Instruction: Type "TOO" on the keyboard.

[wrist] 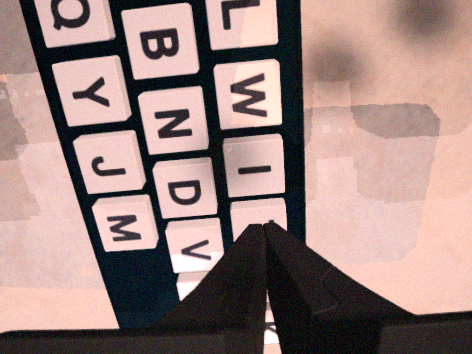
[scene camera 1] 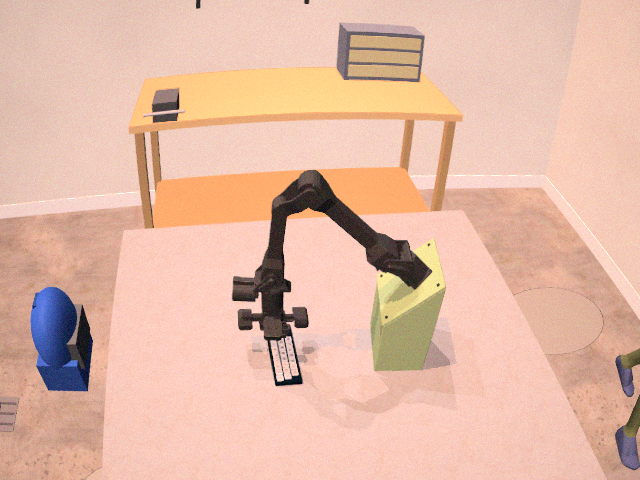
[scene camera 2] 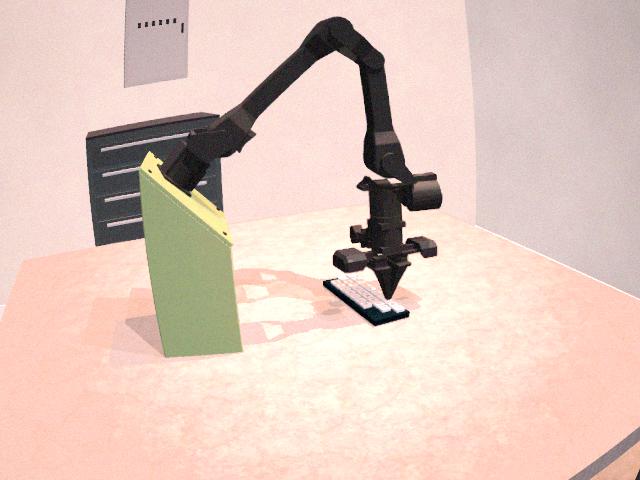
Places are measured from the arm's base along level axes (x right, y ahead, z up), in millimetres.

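Pixels of known places: gripper, fingertip midpoint: point(wrist: 262, 236) point(scene camera 2: 388, 299); arm's base at its link origin: point(scene camera 1: 418, 275) point(scene camera 2: 172, 180).
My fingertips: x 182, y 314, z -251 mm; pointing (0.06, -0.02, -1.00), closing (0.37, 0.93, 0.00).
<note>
For each thing: its top centre in the pictures, then the offset to it from my fingertips.
- keyboard at its top centre: point(wrist: 163, 64) point(scene camera 2: 364, 292) point(scene camera 1: 283, 351) dx -57, dy -3, dz -1 mm
- partly hidden key at its top centre: point(wrist: 259, 231) dx -1, dy +0, dz -1 mm
- I key at its top centre: point(wrist: 254, 169) dx -21, dy +7, dz -1 mm
- V key at its top centre: point(wrist: 195, 250) dx -3, dy -22, dz -1 mm
The keyboard point(scene camera 1: 284, 360) point(scene camera 2: 375, 317) point(wrist: 137, 285), dark with white letter keys, lies on the pinkish table top. My gripper point(scene camera 2: 388, 297) point(wrist: 262, 236) is shut with nothing between its fingers and points down over the keyboard's near end in scene camera 2. In the wrist view its tips overlap a partly hidden key point(wrist: 250, 212), where a bit of dark lettering shows, just below the I key point(wrist: 255, 165). The V key point(wrist: 195, 245) is to the left. Whether the tips touch a key cannot be told. An O key does not show in the wrist view; keys under the fingers are hidden.
The arm stands on a green slanted pedestal point(scene camera 1: 400, 335) point(scene camera 2: 193, 284) beside the keyboard. A wooden workbench point(scene camera 1: 258, 98) with a drawer box point(scene camera 1: 384, 56) is behind the table. A blue object point(scene camera 1: 54, 325) is left of the table; a person's feet point(scene camera 1: 627, 449) show at right.
</note>
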